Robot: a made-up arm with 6 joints.
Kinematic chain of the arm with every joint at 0, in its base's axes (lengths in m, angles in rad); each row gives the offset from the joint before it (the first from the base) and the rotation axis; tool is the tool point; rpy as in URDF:
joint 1: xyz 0 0 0.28 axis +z
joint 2: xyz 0 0 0 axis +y
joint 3: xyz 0.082 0 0.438 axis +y
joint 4: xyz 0.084 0 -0.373 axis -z
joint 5: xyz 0 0 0 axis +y
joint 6: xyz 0.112 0 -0.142 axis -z
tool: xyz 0 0 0 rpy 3.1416 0 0
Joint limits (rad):
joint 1: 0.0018..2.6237
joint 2: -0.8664..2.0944
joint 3: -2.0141..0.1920
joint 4: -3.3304..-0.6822
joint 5: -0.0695..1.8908
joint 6: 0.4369..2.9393
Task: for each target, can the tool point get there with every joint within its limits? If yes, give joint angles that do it. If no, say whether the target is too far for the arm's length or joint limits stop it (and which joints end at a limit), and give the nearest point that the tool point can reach.
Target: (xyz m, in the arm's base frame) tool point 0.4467 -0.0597 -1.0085
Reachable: no: too far | nearest point 0.3990 -0.0168 -0.5691 | short by 0.444 m
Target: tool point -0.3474 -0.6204 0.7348
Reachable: no: joint limits stop it (at a limit: joint 2, joint 3, joint 5) | nearest point -0.2022 -0.3611 1.1116 | short by 0.480 m
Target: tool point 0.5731 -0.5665 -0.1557
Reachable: no: joint limits stop it (at a limit: joint 1, joint 5) | nearest point 0.5724 -0.1690 -0.1557 | short by 0.398 m
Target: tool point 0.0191 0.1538 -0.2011
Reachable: yes | joints 1.3854 1.4018 -0.7368 -2.7012 0.5427 0.8809
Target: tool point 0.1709 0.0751 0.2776
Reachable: yes | joints 0.6107 -0.6358 -0.0032 -1.0304 0.9053 1.3708
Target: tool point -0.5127 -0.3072 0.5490
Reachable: no: joint limits stop it (at a limit: joint 1, joint 5) | nearest point -0.3151 0.0396 0.5490 | short by 0.399 m
